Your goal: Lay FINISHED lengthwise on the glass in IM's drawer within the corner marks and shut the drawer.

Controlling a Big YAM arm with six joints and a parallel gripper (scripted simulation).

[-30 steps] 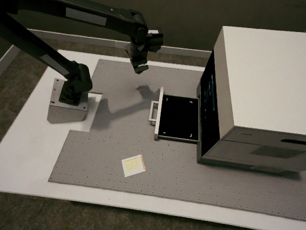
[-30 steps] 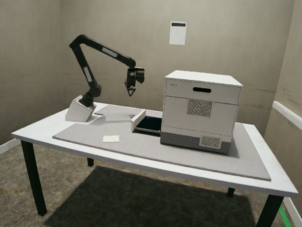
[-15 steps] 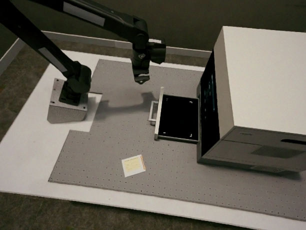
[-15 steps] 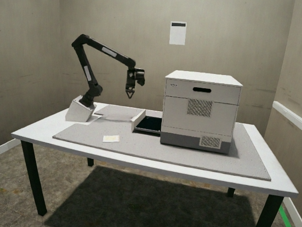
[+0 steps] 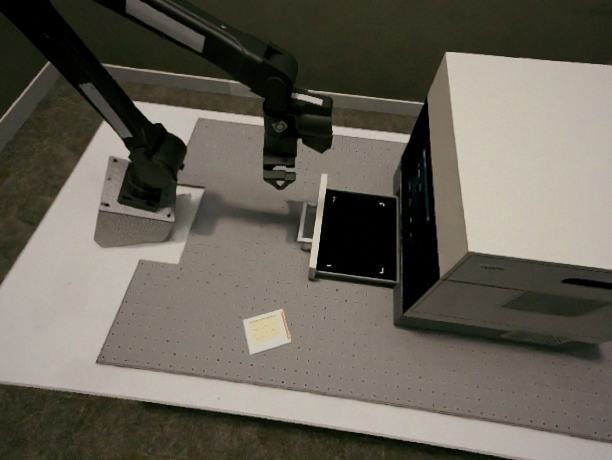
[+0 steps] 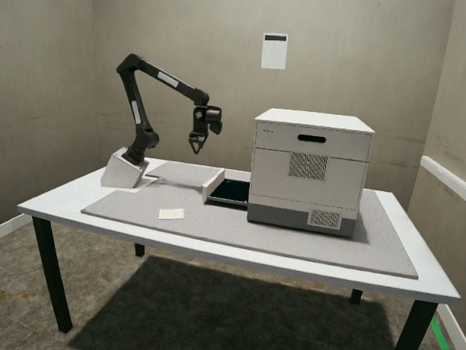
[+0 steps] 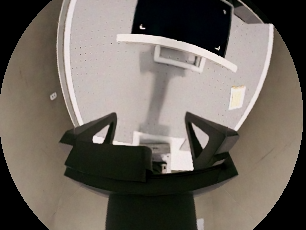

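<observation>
Right now my hand is 320 mm to the left of the cassette, 190 mm above it and 20 mm past it. Round my hand: drawer: 210 mm ahead, 150 mm below, 80 mm to the right.
</observation>
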